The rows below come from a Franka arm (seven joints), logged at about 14 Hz.
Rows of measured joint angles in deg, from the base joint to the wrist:
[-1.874, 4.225, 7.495, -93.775, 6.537, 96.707, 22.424]
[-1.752, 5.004, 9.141, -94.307, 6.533, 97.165, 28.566]
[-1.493, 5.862, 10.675, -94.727, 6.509, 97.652, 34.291]
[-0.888, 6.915, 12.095, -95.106, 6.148, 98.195, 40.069]
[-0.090, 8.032, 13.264, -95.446, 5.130, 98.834, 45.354]
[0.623, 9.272, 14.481, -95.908, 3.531, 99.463, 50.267]
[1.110, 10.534, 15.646, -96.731, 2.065, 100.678, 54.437]
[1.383, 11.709, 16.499, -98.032, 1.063, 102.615, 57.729]
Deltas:
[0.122, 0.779, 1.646, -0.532, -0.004, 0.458, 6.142]
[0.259, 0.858, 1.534, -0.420, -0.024, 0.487, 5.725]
[0.605, 1.053, 1.420, -0.379, -0.361, 0.543, 5.778]
[0.798, 1.117, 1.169, -0.340, -1.018, 0.639, 5.285]
[0.713, 1.240, 1.217, -0.462, -1.599, 0.629, 4.913]
[0.487, 1.262, 1.165, -0.823, -1.466, 1.215, 4.170]
[0.273, 1.175, 0.853, -1.301, -1.002, 1.937, 3.292]

